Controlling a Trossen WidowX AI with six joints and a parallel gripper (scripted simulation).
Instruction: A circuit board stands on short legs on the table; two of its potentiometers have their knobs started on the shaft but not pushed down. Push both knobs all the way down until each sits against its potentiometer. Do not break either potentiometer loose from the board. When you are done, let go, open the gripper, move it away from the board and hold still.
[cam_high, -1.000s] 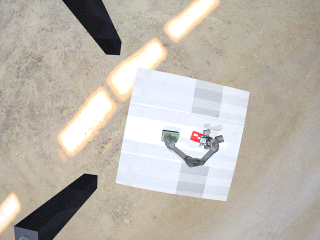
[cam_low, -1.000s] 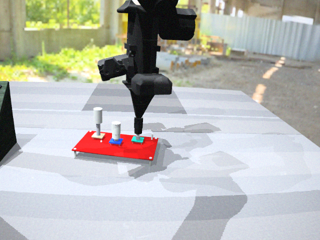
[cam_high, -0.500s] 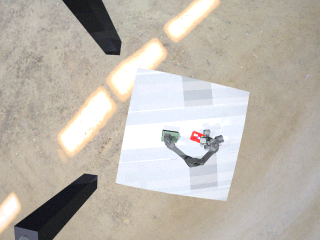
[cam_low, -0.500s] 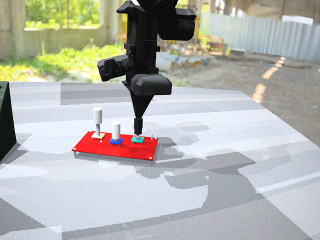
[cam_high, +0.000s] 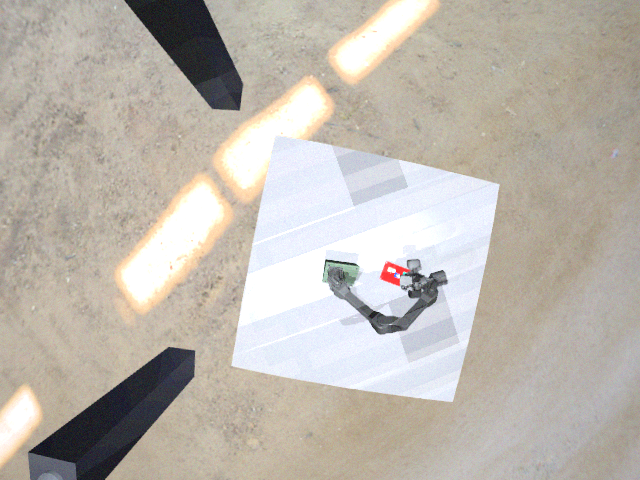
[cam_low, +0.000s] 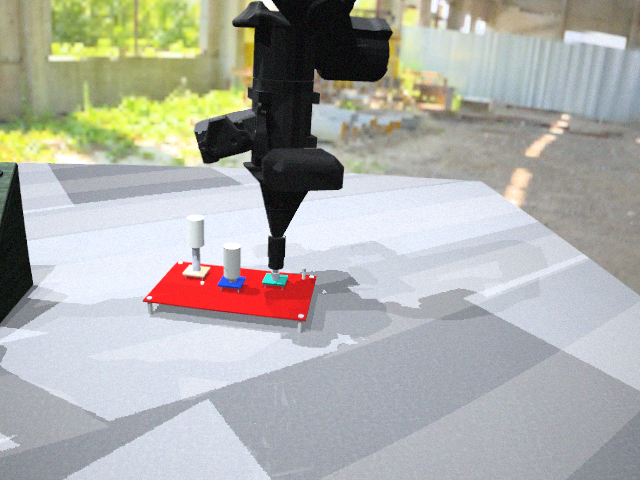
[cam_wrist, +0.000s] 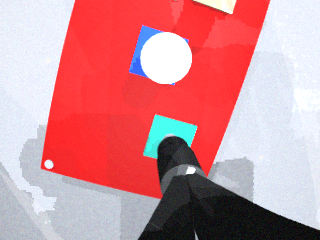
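Now: the black knob 10 mm below my gripper tip. From my gripper tip the other things lie so: blue potentiometer (50 mm behind, 30 mm below, 10 mm to the right); then teal potentiometer (30 mm below); then grey knob (50 mm behind, 30 mm below, 10 mm to the right).
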